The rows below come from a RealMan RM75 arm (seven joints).
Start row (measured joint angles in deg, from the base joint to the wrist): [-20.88 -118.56 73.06 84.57 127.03 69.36 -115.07]
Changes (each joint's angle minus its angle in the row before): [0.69 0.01 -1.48 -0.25 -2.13 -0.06 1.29]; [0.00 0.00 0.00 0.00 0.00 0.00 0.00]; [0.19 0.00 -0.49 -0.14 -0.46 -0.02 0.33]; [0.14 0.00 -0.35 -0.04 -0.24 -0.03 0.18]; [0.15 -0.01 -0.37 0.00 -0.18 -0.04 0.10]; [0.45 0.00 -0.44 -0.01 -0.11 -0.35 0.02]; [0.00 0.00 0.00 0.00 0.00 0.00 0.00]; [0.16 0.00 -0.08 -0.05 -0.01 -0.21 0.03]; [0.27 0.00 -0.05 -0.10 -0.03 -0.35 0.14]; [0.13 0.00 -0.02 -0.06 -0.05 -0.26 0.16]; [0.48 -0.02 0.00 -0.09 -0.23 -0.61 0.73]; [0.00 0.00 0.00 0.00 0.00 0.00 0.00]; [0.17 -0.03 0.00 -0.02 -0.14 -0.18 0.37]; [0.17 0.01 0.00 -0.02 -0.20 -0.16 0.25]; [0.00 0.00 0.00 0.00 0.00 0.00 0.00]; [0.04 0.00 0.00 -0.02 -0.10 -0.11 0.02]
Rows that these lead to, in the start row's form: [-20.19 -118.55 71.58 84.32 124.90 69.30 -113.78]; [-20.19 -118.55 71.58 84.32 124.90 69.30 -113.78]; [-20.00 -118.55 71.09 84.18 124.44 69.28 -113.45]; [-19.86 -118.55 70.74 84.14 124.20 69.25 -113.27]; [-19.71 -118.56 70.37 84.14 124.02 69.21 -113.17]; [-19.26 -118.56 69.93 84.13 123.91 68.86 -113.15]; [-19.26 -118.56 69.93 84.13 123.91 68.86 -113.15]; [-19.10 -118.56 69.85 84.08 123.90 68.65 -113.12]; [-18.83 -118.56 69.80 83.98 123.87 68.30 -112.98]; [-18.70 -118.56 69.78 83.92 123.82 68.04 -112.82]; [-18.22 -118.58 69.78 83.83 123.59 67.43 -112.09]; [-18.22 -118.58 69.78 83.83 123.59 67.43 -112.09]; [-18.05 -118.61 69.78 83.81 123.45 67.25 -111.72]; [-17.88 -118.60 69.78 83.79 123.25 67.09 -111.47]; [-17.88 -118.60 69.78 83.79 123.25 67.09 -111.47]; [-17.84 -118.60 69.78 83.77 123.15 66.98 -111.45]
